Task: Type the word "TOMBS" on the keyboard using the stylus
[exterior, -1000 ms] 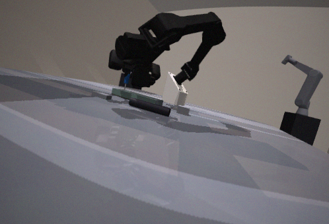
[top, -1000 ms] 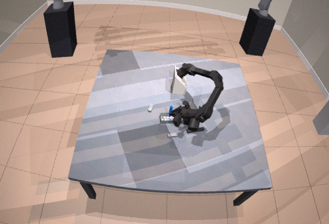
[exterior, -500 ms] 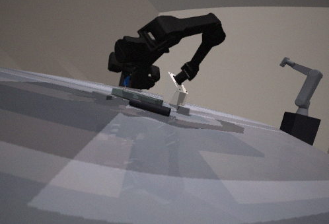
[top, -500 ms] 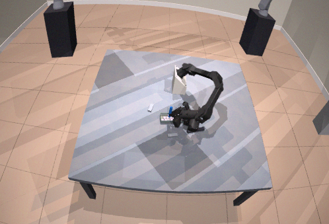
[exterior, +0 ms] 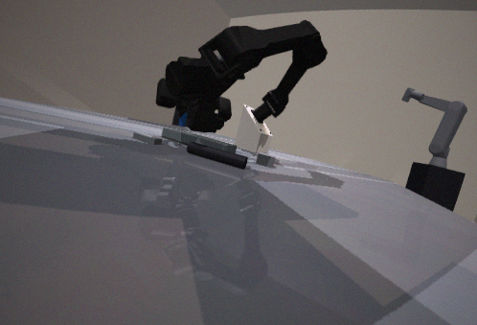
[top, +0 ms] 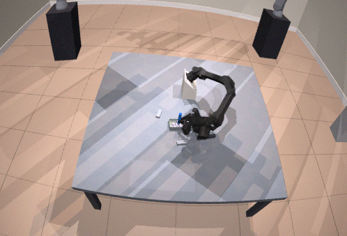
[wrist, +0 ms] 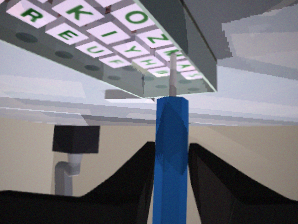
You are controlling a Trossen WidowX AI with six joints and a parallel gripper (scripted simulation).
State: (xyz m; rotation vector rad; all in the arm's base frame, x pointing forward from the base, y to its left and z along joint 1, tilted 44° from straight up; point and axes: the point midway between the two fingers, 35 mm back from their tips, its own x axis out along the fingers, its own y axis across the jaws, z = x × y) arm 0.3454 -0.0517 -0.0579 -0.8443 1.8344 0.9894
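My gripper tip is 1 cm above the blue stylus. The rest, counted from my gripper tip: small grey cube (24 cm to the left, 6 cm below, 4 cm behind); then dark bar (17 cm to the left, 9 cm ahead, 6 cm below).
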